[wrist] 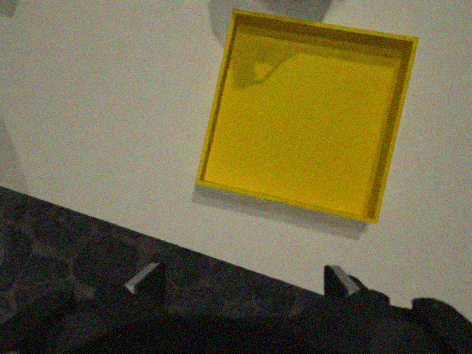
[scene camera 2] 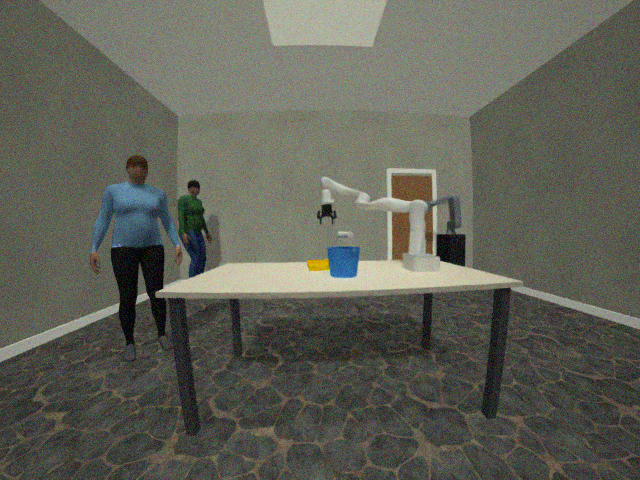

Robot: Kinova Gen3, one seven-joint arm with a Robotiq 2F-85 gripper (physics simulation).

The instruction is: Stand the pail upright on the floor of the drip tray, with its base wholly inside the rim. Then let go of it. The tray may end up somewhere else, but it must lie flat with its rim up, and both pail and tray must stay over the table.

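Frame: origin at the arm's base, x ahead, y left, z up, level; metres.
Where they show: gripper, fingertip midpoint: [wrist: 243, 282] [scene camera 2: 327, 224]; arm's base, link origin: [scene camera 2: 415, 254].
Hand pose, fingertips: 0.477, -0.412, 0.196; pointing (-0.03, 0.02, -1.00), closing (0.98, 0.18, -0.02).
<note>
Each offset is from my fingertips to the centre of the thing, as dx, dy, dz. "*": to the spot under its first point. Level surfaces: height alone.
The blue pail @[* +0.021, +0.539, -0.208] [scene camera 2: 343, 262] stands upright on the table, with its white handle grip @[-0.009, +0.458, -0.066] [scene camera 2: 344, 234] raised above the opening. The pail's body does not show in the wrist view; a grey shadow lies at the top edge there. The yellow drip tray @[+0.038, +0.159, -0.275] [scene camera 2: 317, 265] [wrist: 300, 130] lies flat with its rim up, apart from the pail and partly hidden behind it in the scene view. Its floor holds no object; a handle-shaped shadow falls across one corner. My gripper [scene camera 2: 326, 222] [wrist: 243, 282] is open and empty, pointing down, high above the table and left of the handle in the scene view.
The pale table @[dz -0.291] [scene camera 2: 248, 281] has an edge near the tray, with dark stone floor [wrist: 115, 250] beyond it in the wrist view. The arm's base [scene camera 2: 421, 261] stands at the table's right rear. Two people stand left of the table, and a grey device [scene camera 2: 453, 212] stands behind it.
</note>
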